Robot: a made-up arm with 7 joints. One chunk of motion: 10 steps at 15 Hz.
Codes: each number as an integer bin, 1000 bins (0 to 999) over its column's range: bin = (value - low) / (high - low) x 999, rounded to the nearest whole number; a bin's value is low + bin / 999 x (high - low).
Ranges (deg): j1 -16..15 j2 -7..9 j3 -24..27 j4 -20..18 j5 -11..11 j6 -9..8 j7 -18..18
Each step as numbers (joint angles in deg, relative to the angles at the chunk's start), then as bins.
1 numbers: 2.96 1.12 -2.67 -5.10 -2.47 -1.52 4.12
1 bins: 611 507 418 392 387 440 614
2 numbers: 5.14 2.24 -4.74 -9.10 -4.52 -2.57 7.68
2 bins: 681 577 377 287 294 378 713
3 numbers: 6.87 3.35 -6.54 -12.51 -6.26 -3.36 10.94
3 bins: 737 646 342 197 215 331 803
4 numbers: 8.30 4.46 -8.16 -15.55 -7.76 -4.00 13.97
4 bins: 783 716 310 117 147 294 887
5 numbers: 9.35 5.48 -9.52 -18.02 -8.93 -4.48 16.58
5 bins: 817 779 284 52 94 266 960
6 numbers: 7.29 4.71 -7.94 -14.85 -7.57 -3.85 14.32
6 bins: 751 731 315 135 156 303 897
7 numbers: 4.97 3.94 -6.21 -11.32 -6.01 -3.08 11.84
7 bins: 676 683 348 228 227 348 828
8 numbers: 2.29 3.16 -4.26 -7.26 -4.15 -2.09 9.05
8 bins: 589 634 387 335 311 406 751
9 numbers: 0.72 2.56 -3.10 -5.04 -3.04 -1.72 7.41
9 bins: 539 597 409 393 361 428 705
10 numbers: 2.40 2.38 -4.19 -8.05 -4.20 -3.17 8.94
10 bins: 593 586 388 314 309 343 748
